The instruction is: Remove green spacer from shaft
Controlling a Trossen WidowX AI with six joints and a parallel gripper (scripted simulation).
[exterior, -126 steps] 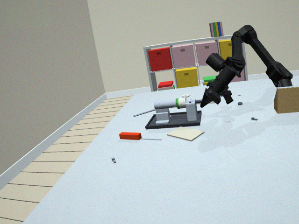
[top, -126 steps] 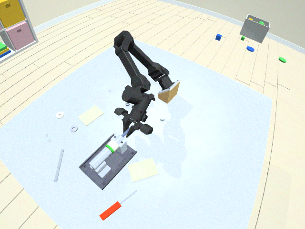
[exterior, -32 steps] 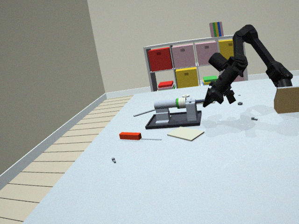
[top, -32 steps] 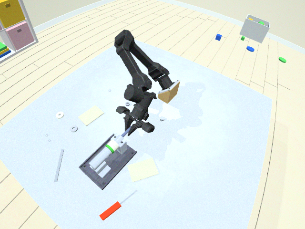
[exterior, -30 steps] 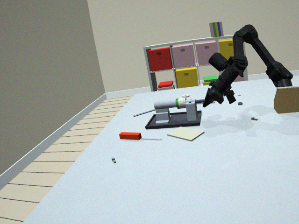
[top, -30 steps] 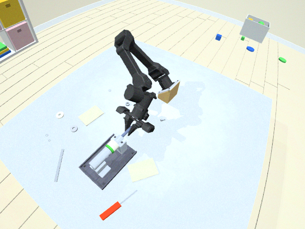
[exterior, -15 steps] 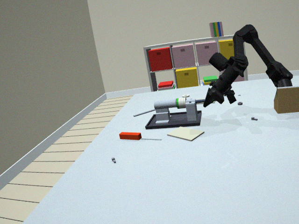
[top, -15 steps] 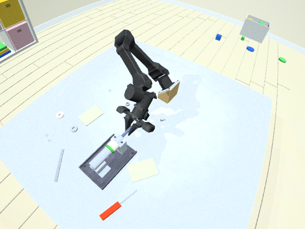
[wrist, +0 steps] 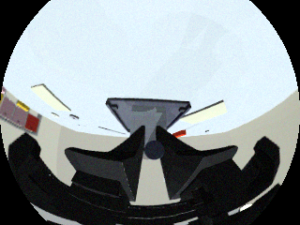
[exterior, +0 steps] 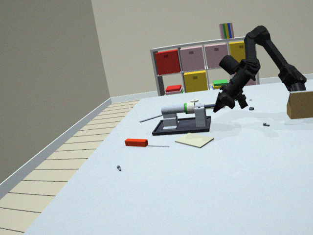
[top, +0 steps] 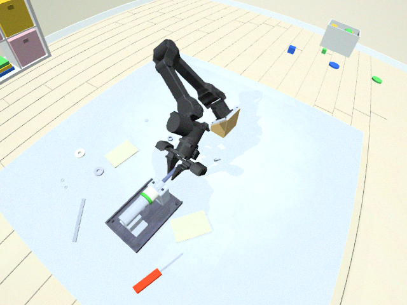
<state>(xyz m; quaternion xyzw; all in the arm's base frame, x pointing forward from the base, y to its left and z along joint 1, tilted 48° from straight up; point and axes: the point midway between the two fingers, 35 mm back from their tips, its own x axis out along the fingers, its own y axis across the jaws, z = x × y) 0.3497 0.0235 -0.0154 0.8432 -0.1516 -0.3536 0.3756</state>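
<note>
Now: the grey-blue shaft 4 cm ahead of my gripper tip and 2 cm above it. Round my gripper tip: white spacer: 9 cm ahead, 2 cm above; green spacer: 11 cm ahead, 2 cm above; red-handled screwdriver: 24 cm ahead, 17 cm to the left, 5 cm below.
</note>
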